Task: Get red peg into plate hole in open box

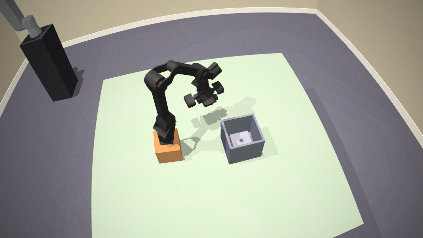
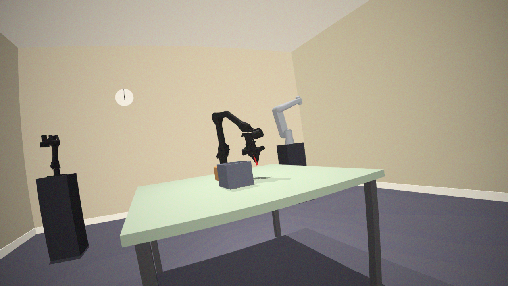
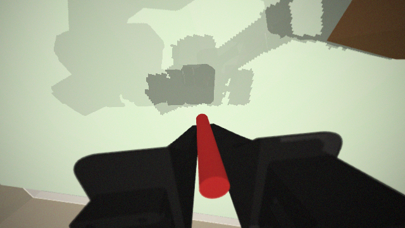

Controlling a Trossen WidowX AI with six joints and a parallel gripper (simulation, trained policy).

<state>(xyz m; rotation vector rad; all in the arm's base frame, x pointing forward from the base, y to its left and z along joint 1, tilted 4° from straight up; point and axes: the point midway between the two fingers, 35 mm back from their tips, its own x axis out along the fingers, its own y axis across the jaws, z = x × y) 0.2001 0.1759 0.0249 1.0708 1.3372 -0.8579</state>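
Right now my gripper tip is 21 cm to the left of the pale plate, 14 cm short of it and 6 cm above it. The rest, counted from my gripper tip: red peg (2 cm above, 1 cm to the right).
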